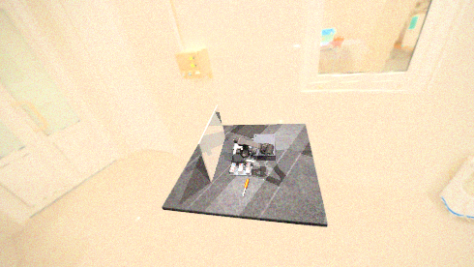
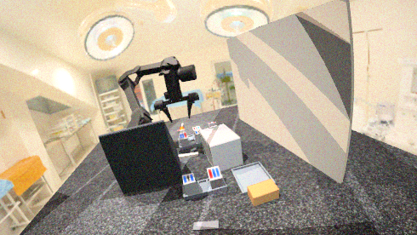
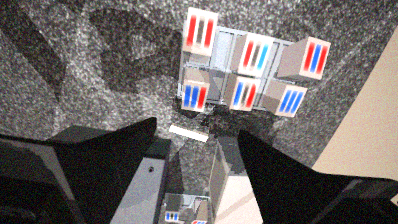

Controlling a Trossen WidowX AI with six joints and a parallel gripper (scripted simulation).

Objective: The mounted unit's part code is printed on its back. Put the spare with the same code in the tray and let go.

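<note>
The grey spare block lies 1 cm behind my gripper tip, 1 cm to the left of it and 8 cm below it. From my gripper tip the other things lie so: grey mounted unit 14 cm ahead, 14 cm to the right, 8 cm below; grey tray 21 cm ahead, 31 cm to the right, 12 cm below; brown block 22 cm ahead, 40 cm to the right, 11 cm below.
</note>
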